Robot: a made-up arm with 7 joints. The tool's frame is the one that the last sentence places.
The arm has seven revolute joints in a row. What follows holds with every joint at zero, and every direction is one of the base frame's. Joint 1 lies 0.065 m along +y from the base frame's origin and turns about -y. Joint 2 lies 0.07 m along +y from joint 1 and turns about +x. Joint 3 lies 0.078 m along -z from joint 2 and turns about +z. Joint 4 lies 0.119 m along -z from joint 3 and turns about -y. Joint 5 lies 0.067 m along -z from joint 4 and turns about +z. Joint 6 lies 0.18 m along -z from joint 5 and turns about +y. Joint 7 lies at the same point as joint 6 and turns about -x. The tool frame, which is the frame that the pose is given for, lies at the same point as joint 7; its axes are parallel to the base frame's.
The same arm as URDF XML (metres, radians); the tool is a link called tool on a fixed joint. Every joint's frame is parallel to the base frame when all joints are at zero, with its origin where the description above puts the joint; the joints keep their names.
<robot name="arm">
<link name="base"/>
<link name="link1"/>
<link name="link2"/>
<link name="link3"/>
<link name="link4"/>
<link name="link5"/>
<link name="link6"/>
<link name="link7"/>
<link name="tool"/>
<joint name="joint 1" type="continuous"><parent link="base"/><child link="link1"/><origin xyz="0 0.065 0"/><axis xyz="0 -1 0"/></joint>
<joint name="joint 2" type="continuous"><parent link="link1"/><child link="link2"/><origin xyz="0 0.07 0"/><axis xyz="1 0 0"/></joint>
<joint name="joint 3" type="continuous"><parent link="link2"/><child link="link3"/><origin xyz="0 0 -0.078"/><axis xyz="0 0 1"/></joint>
<joint name="joint 4" type="continuous"><parent link="link3"/><child link="link4"/><origin xyz="0 0 -0.119"/><axis xyz="0 -1 0"/></joint>
<joint name="joint 5" type="continuous"><parent link="link4"/><child link="link5"/><origin xyz="0 0 -0.067"/><axis xyz="0 0 1"/></joint>
<joint name="joint 6" type="continuous"><parent link="link5"/><child link="link6"/><origin xyz="0 0 -0.18"/><axis xyz="0 1 0"/></joint>
<joint name="joint 7" type="continuous"><parent link="link6"/><child link="link7"/><origin xyz="0 0 0"/><axis xyz="-1 0 0"/></joint>
<joint name="tool_fixed" type="fixed"><parent link="link7"/><child link="tool"/><origin xyz="0 0 0"/></joint>
</robot>

